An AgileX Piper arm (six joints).
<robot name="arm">
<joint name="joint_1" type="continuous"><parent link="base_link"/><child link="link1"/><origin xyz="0 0 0.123"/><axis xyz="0 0 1"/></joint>
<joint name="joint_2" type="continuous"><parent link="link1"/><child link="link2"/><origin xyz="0 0 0"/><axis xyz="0 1 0"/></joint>
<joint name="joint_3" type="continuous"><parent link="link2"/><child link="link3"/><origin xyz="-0.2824 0 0.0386"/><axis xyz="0 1 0"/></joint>
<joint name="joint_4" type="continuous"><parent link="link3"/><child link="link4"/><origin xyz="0.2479 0 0.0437"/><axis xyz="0.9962 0 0.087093"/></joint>
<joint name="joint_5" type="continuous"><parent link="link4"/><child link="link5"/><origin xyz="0 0 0"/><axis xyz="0 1 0"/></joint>
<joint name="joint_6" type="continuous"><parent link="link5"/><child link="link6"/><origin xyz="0.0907 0 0.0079"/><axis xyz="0.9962 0 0.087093"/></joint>
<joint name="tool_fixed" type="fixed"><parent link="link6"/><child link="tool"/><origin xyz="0 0 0" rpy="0 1.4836 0"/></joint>
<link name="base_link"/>
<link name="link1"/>
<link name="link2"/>
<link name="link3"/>
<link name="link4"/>
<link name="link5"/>
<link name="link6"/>
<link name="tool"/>
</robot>
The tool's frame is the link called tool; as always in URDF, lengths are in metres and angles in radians. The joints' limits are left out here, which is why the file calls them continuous.
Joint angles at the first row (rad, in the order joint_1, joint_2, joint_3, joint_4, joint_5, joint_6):
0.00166, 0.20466, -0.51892, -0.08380, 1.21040, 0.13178
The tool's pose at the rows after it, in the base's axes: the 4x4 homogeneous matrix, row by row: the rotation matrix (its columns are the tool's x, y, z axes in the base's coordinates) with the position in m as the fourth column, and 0 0 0 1 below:
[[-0.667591 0.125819 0.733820 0.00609], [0.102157 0.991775 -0.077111 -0.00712], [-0.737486 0.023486 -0.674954 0.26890], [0 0 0 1]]
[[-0.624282 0.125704 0.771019 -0.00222], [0.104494 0.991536 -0.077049 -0.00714], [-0.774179 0.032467 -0.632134 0.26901], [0 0 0 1]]
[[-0.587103 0.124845 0.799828 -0.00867], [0.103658 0.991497 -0.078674 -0.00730], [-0.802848 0.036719 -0.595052 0.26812], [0 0 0 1]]
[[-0.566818 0.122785 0.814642 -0.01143], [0.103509 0.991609 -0.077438 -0.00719], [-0.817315 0.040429 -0.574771 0.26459], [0 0 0 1]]
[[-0.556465 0.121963 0.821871 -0.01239], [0.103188 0.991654 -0.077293 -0.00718], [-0.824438 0.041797 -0.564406 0.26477], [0 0 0 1]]
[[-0.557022 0.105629 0.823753 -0.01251], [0.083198 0.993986 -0.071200 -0.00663], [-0.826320 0.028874 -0.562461 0.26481], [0 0 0 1]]
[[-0.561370 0.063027 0.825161 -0.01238], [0.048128 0.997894 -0.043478 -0.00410], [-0.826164 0.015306 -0.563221 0.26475], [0 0 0 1]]
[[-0.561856 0.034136 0.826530 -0.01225], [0.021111 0.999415 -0.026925 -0.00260], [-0.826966 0.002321 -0.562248 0.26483], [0 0 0 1]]
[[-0.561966 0.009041 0.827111 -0.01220], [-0.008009 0.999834 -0.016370 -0.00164], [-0.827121 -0.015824 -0.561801 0.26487], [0 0 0 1]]
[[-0.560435 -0.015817 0.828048 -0.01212], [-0.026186 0.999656 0.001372 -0.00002], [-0.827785 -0.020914 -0.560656 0.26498], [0 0 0 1]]
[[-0.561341 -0.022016 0.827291 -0.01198], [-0.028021 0.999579 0.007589 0.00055], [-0.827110 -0.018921 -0.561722 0.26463], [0 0 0 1]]
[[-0.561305 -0.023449 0.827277 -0.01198], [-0.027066 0.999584 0.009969 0.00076], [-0.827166 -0.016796 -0.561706 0.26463], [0 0 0 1]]
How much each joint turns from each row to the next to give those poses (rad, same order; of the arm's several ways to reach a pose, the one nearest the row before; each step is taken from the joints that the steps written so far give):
-0.00004, -0.07352, 0.00946, 0.00002, 0.00001, 0.00157
0.00010, -0.05692, -0.00001, -0.00007, 0.00002, 0.00237
-0.00005, -0.04730, 0.00308, -0.00185, -0.00282, -0.00004
-0.00005, -0.03172, 0.01374, 0.00111, -0.00723, -0.00005
0.00001, -0.00849, 0.00015, -0.00001, -0.00433, 0.00001
0.00005, -0.00153, 0.00002, 0.00648, -0.00135, -0.02244
-0.00007, 0.00004, -0.00003, 0.02991, -0.00085, -0.04634
0.00008, -0.00001, 0.00004, 0.01772, -0.00186, -0.03351
0.00002, -0.00001, 0.00000, 0.01134, -0.00079, -0.03331
-0.00005, 0.00000, -0.00003, 0.01915, -0.00152, -0.02530
-0.00004, 0.00001, 0.00130, 0.00674, -0.00001, -0.00436
0.00007, 0.00000, 0.00000, 0.00249, 0.00000, 0.00007

